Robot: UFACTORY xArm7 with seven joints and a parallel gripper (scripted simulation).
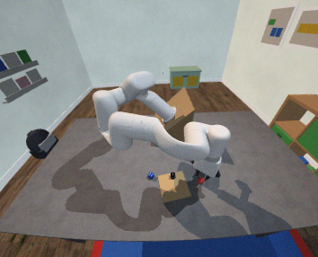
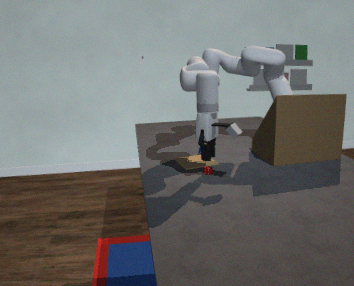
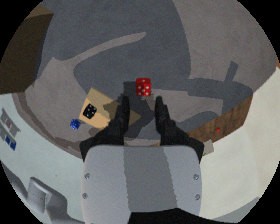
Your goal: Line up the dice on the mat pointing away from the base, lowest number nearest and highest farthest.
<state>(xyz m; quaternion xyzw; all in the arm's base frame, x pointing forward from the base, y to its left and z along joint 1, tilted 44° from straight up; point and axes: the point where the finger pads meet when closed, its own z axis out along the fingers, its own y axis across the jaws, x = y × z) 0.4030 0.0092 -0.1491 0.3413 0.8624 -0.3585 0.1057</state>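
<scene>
Right now the red die is 70 mm below my hand. Round my hand: tan mat (10 mm ahead, 140 mm to the right, 80 mm below); black die (40 mm behind, 140 mm to the right, 60 mm below); blue die (50 mm behind, 260 mm to the right, 70 mm below).
</scene>
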